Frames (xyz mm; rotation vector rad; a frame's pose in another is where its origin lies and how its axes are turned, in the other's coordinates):
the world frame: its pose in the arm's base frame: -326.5 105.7 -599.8 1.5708 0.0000 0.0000
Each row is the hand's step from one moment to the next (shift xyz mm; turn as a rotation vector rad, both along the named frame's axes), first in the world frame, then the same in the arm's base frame.
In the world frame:
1: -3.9 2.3 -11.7 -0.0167 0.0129 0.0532
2: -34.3 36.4 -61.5 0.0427 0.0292 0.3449
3: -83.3 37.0 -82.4 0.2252 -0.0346 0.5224
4: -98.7 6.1 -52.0 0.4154 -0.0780 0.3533
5: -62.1 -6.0 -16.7 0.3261 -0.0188 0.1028
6: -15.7 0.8 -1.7 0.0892 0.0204 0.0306
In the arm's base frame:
1: -3.9 11.7 2.3 -0.0167 -0.0532 0.0129
2: -34.3 61.5 36.4 0.0427 -0.3449 0.0292
3: -83.3 82.4 37.0 0.2252 -0.5224 -0.0346
4: -98.7 52.0 6.1 0.4154 -0.3533 -0.0780
5: -62.1 16.7 -6.0 0.3261 -0.1028 -0.0188
6: -15.7 1.7 0.8 0.0892 -0.0306 0.0204

